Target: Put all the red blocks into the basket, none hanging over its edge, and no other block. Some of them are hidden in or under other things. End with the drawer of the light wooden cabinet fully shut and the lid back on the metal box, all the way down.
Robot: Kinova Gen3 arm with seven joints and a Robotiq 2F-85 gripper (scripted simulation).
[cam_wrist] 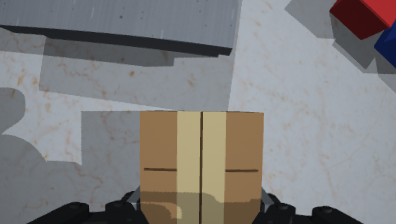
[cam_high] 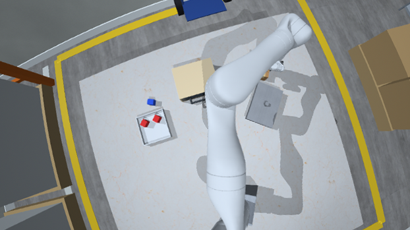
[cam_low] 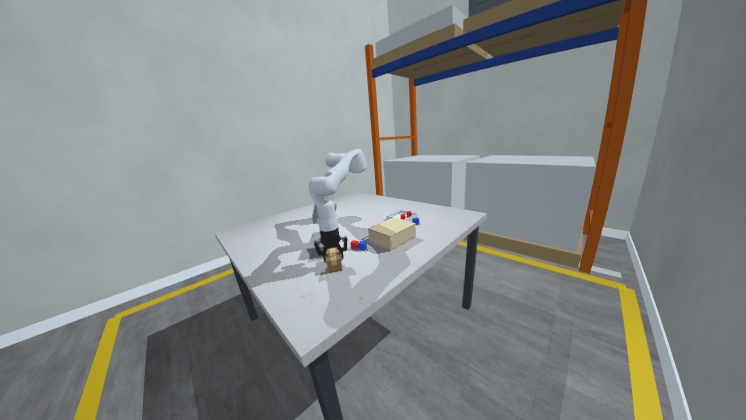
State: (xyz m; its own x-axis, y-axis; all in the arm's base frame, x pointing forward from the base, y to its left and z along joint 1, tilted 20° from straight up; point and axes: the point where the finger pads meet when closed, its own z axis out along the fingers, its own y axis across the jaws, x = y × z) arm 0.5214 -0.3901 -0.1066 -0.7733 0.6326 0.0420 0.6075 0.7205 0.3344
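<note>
Now: the cardboard box right at my hand. From my hand the other things lie so: light wooden cabinet (330 mm to the left, 70 mm ahead); lid (170 mm behind, 90 mm to the left, 10 mm above); drawer (340 mm to the left, 60 mm ahead).
</note>
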